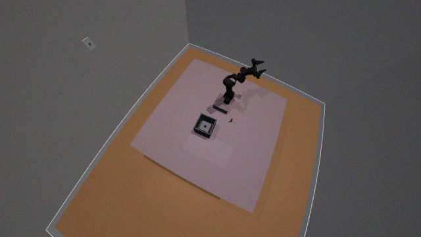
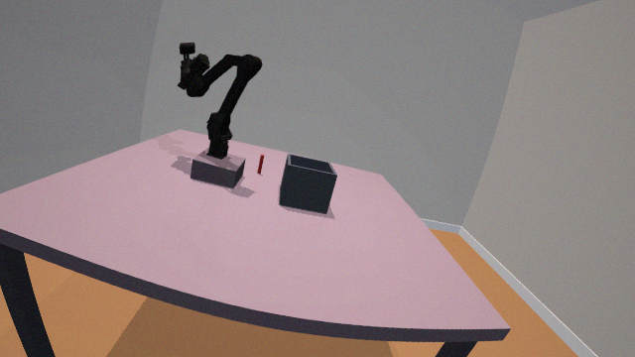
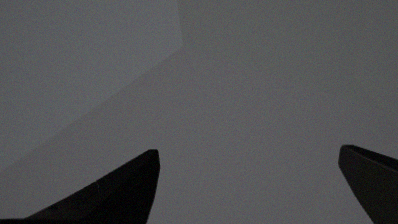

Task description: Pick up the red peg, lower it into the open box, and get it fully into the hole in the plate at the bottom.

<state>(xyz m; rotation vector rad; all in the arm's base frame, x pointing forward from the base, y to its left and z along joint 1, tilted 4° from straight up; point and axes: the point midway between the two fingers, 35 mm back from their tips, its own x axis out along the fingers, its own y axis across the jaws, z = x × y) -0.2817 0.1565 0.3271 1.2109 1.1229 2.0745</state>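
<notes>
Right now the red peg is 43 cm ahead of my gripper tip, 40 cm below it and 3 cm to the right of it. Round my gripper tip: grey plate (63 cm ahead, 39 cm below, 22 cm to the right).
</notes>
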